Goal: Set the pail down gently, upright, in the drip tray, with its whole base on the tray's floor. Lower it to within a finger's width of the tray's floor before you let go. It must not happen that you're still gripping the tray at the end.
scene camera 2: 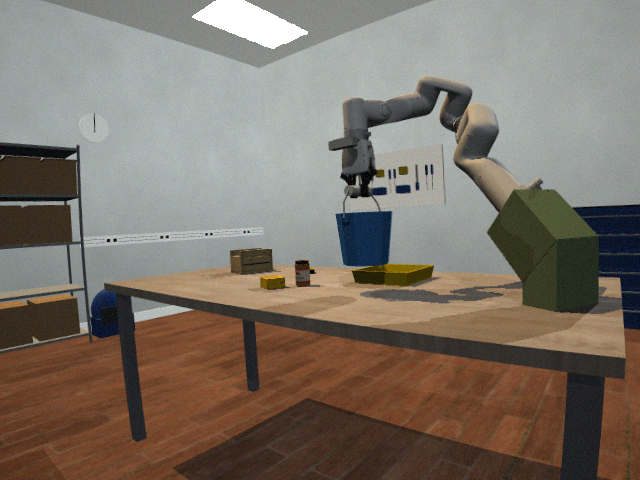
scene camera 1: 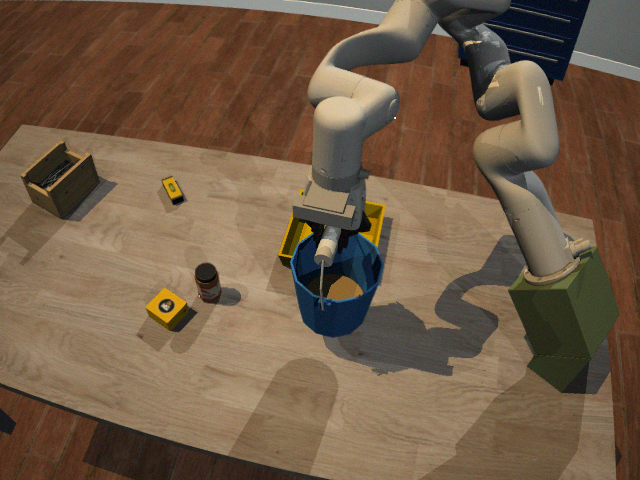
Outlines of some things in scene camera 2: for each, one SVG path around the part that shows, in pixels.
My gripper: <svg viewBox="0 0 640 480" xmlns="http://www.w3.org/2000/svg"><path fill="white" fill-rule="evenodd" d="M360 139L358 140L358 146L342 149L342 173L340 178L345 180L348 185L356 185L356 176L361 175L361 197L367 198L369 194L368 184L377 174L371 141Z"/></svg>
A blue pail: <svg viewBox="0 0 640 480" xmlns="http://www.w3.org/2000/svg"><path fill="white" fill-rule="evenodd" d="M347 185L344 188L343 213L336 214L343 265L378 266L388 264L392 211L380 210L378 202L373 197L373 189L369 187L369 197L372 197L377 203L380 212L345 213L345 200L347 196L361 197L360 186Z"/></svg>
